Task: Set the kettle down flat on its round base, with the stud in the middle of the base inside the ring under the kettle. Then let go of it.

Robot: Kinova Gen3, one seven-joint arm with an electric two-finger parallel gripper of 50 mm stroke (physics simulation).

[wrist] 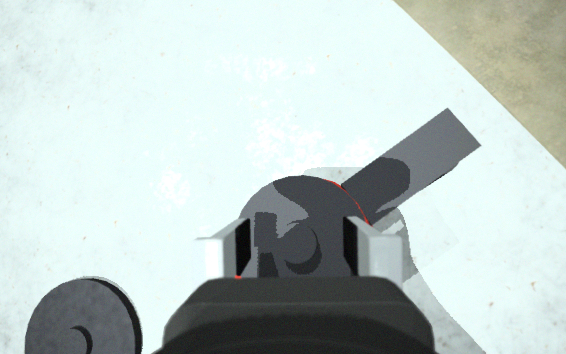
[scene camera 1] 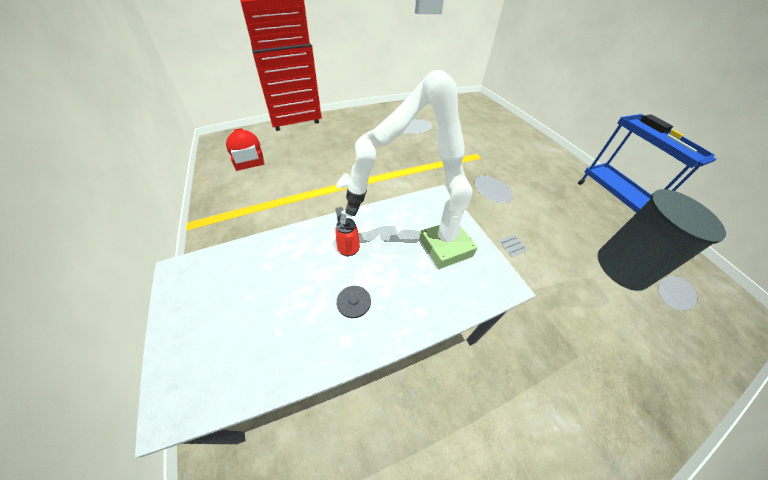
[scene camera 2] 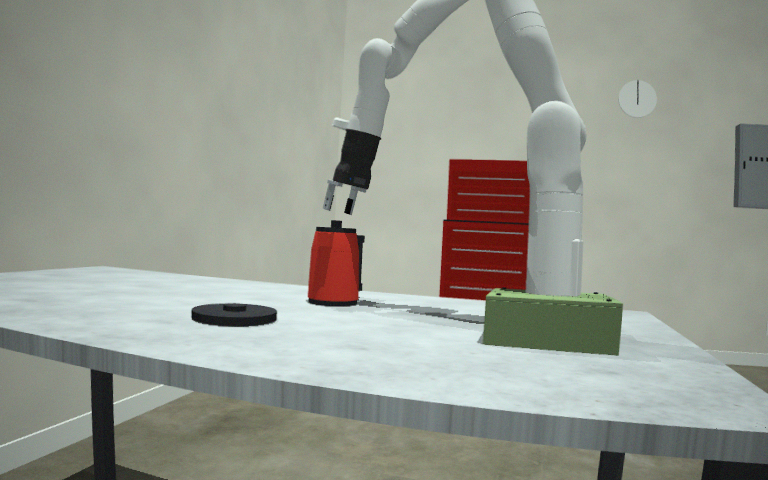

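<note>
The red kettle [scene camera 1: 347, 243] [scene camera 2: 333, 266] stands upright on the table, apart from the round base. Its black lid shows in the wrist view, with the knob [scene camera 2: 336, 224] [wrist: 300, 245] in the lid's middle and the dark handle [wrist: 435, 145] pointing to the upper right. The ring under the kettle is hidden. The dark round base [scene camera 1: 344, 310] [scene camera 2: 206, 315] [wrist: 55, 312] lies flat on the table, its stud [scene camera 1: 353, 300] [scene camera 2: 234, 307] in the middle. My gripper [scene camera 1: 346, 218] [scene camera 2: 337, 211] [wrist: 296, 237] is open and empty, pointing down slightly tilted, with its fingertips just above the knob.
The green block [scene camera 1: 451, 253] [scene camera 2: 552, 325] under the arm's foot stands on the table [scene camera 1: 226, 339] [scene camera 2: 396, 362]. A red tool cabinet [scene camera 1: 288, 84] [scene camera 2: 485, 254], a blue cart [scene camera 1: 617, 186] and a dark bin [scene camera 1: 651, 249] stand away from the table.
</note>
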